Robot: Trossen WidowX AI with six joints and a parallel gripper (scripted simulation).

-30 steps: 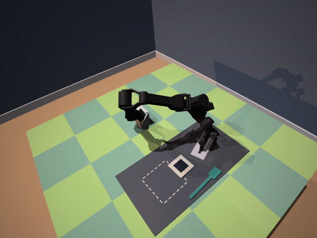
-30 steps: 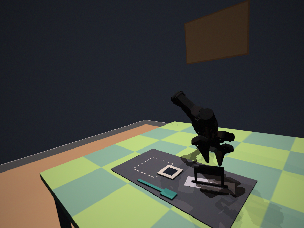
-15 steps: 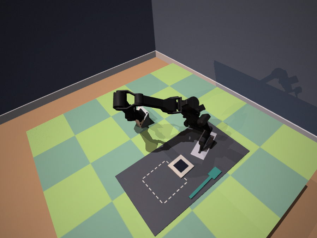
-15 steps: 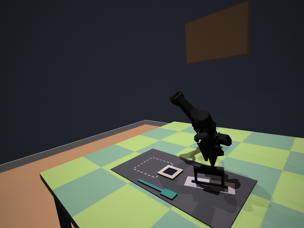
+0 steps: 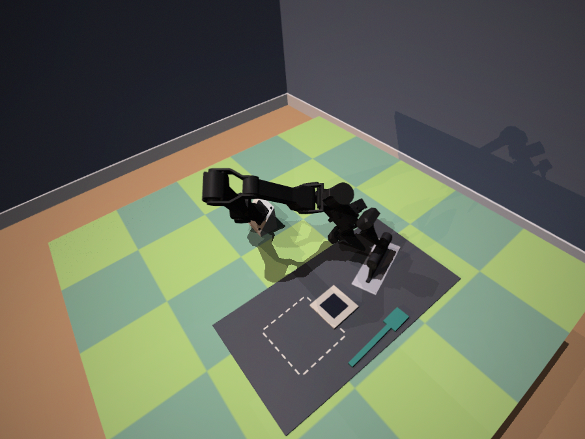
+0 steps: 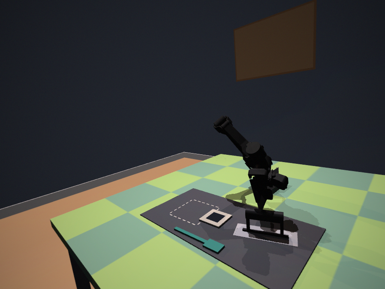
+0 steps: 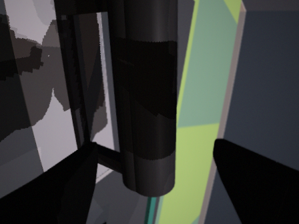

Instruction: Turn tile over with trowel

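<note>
Now: gripper tip 15 cm to the left of the dark mat, 11 cm above it and 4 cm short of it. The rest, counted from my gripper tip: tile (17 cm to the right, 9 cm below, 5 cm ahead); then teal trowel (18 cm ahead, 11 cm to the right, 9 cm below).
</note>
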